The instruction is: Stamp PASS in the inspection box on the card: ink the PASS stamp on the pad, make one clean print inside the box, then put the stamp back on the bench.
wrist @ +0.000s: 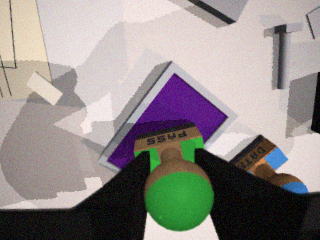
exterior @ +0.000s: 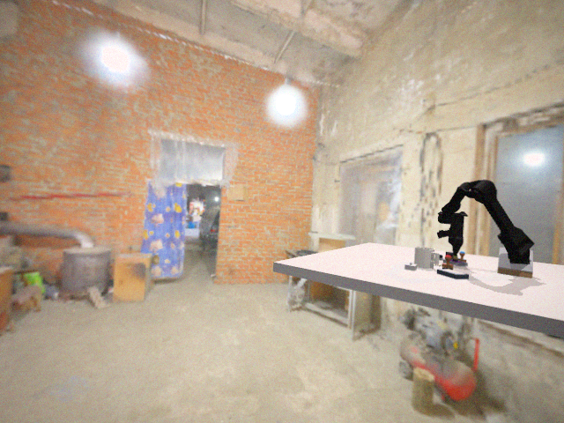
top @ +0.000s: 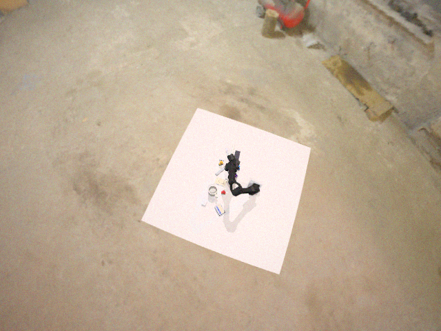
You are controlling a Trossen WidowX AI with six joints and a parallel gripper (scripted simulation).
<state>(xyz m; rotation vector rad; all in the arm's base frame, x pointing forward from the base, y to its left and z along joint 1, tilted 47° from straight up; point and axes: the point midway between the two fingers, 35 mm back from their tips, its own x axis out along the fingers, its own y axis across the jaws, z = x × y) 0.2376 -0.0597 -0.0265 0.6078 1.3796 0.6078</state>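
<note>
Now: gripper tip right at the pass stamp. From my gripper tip the other things lie so: purple ink pad (40 mm below); grey bar (110 mm ahead, 40 mm below, 10 mm to the left); blue stamp (70 mm to the right, 30 mm behind, 20 mm below).
</note>
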